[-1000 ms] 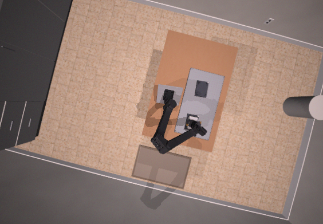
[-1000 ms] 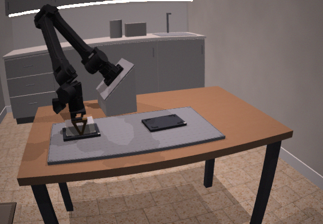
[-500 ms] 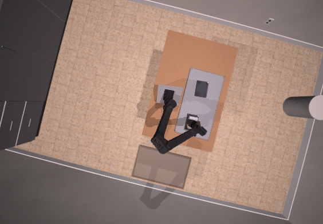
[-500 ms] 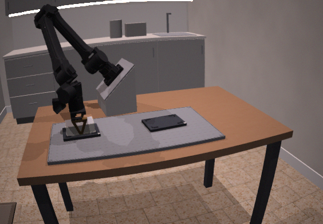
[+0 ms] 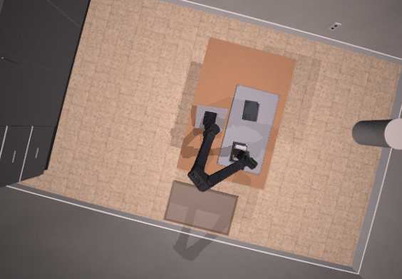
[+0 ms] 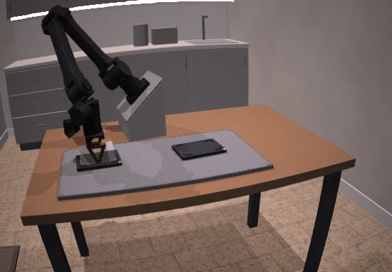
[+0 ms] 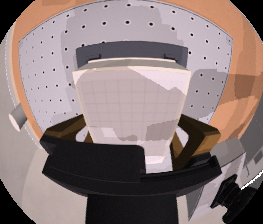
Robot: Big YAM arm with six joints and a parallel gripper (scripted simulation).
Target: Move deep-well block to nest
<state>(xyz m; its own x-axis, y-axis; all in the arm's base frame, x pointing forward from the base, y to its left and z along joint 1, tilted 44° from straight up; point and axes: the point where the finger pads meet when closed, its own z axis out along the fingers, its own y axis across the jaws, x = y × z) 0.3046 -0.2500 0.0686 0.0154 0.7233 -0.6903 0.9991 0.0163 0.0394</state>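
My hand is 1 cm below the white deep-well block.
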